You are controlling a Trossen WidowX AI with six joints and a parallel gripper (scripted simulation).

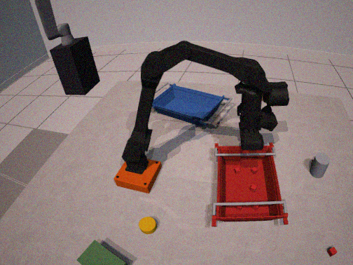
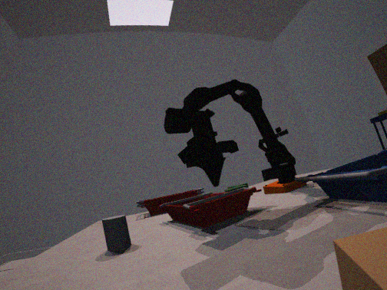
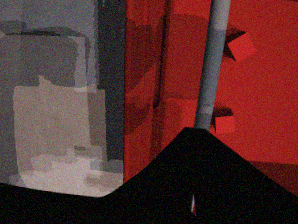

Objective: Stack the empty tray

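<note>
Right now my gripper tip is 280 mm to the right of the blue tray, 280 mm past it and 50 mm above it. Round my gripper tip: tan box: 450 mm to the left, 80 mm ahead, 60 mm below; yellow disc: 290 mm to the right, 240 mm behind, 80 mm below; grey cylinder: 270 mm ahead, 60 mm below.
</note>
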